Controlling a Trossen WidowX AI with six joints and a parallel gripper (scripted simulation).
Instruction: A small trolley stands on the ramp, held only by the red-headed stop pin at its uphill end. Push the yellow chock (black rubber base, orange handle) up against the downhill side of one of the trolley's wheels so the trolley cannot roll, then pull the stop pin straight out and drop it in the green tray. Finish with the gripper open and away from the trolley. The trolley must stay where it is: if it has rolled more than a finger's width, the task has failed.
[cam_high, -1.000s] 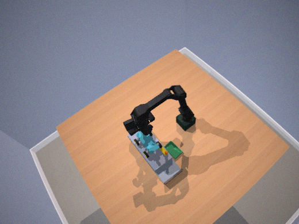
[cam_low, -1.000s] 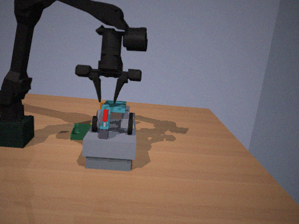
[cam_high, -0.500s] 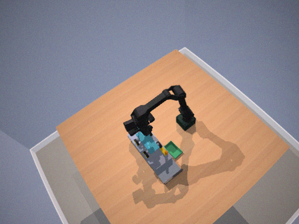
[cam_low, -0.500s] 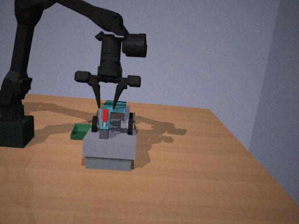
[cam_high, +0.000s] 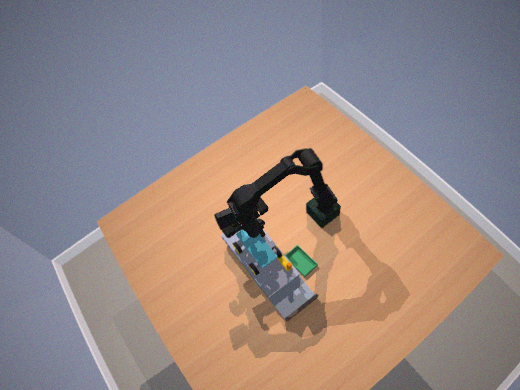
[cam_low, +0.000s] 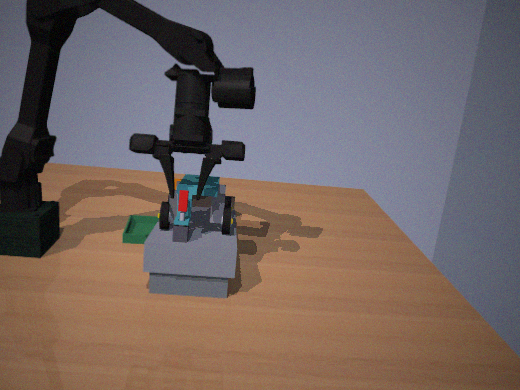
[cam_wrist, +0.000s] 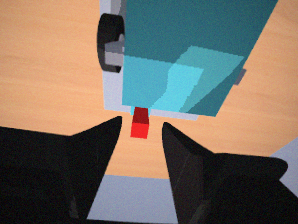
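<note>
My gripper tip is now 20 mm above the red-headed stop pin and 10 mm to the left of it. From my gripper tip the other things lie so: yellow chock 210 mm to the left, 70 mm below, 10 mm ahead; then trolley 100 mm to the left, 40 mm below, 40 mm ahead; then grey ramp 110 mm below, 100 mm to the left, 40 mm ahead.
</note>
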